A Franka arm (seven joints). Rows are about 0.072 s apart.
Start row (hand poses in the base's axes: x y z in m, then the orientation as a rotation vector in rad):
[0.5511 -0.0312 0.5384 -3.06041 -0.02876 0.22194]
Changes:
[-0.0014 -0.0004 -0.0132 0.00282 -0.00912 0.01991]
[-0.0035 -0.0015 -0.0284 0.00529 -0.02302 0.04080]
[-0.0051 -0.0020 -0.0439 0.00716 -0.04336 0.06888]
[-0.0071 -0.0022 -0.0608 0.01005 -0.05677 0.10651]
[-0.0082 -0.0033 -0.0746 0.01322 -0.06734 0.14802]
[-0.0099 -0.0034 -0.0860 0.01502 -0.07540 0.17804]
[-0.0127 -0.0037 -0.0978 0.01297 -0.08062 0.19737]
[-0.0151 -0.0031 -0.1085 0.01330 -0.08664 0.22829]
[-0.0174 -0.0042 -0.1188 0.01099 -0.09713 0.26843]
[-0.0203 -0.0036 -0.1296 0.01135 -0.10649 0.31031]
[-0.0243 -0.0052 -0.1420 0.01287 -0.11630 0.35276]
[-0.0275 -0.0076 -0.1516 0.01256 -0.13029 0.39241]
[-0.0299 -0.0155 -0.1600 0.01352 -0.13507 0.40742]
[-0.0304 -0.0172 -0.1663 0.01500 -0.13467 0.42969]
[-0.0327 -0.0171 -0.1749 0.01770 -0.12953 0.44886]
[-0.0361 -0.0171 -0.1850 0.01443 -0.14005 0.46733]
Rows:
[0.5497 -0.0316 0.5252 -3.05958 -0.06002 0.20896]
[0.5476 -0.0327 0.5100 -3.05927 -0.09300 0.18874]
[0.5460 -0.0332 0.4945 -3.05968 -0.13726 0.15910]
[0.5440 -0.0334 0.4776 -3.05745 -0.19578 0.14047]
[0.5429 -0.0345 0.4638 -3.05333 -0.26002 0.12631]
[0.5412 -0.0346 0.4524 -3.05001 -0.30642 0.11541]
[0.5384 -0.0349 0.4406 -3.05070 -0.33624 0.10848]
[0.5360 -0.0343 0.4299 -3.04744 -0.38386 0.10075]
[0.5337 -0.0354 0.4196 -3.04497 -0.44585 0.08666]
[0.5308 -0.0348 0.4088 -3.03817 -0.51033 0.07418]
[0.5268 -0.0364 0.3964 -3.02873 -0.57551 0.06093]
[0.5236 -0.0388 0.3868 -3.02046 -0.63661 0.04115]
[0.5212 -0.0467 0.3784 -3.01590 -0.65957 0.03440]
[0.5207 -0.0484 0.3721 -3.00862 -0.69321 0.03587]
[0.5184 -0.0483 0.3635 -3.00055 -0.72170 0.04441]
[0.5150 -0.0483 0.3534 -2.99862 -0.75054 0.02911]

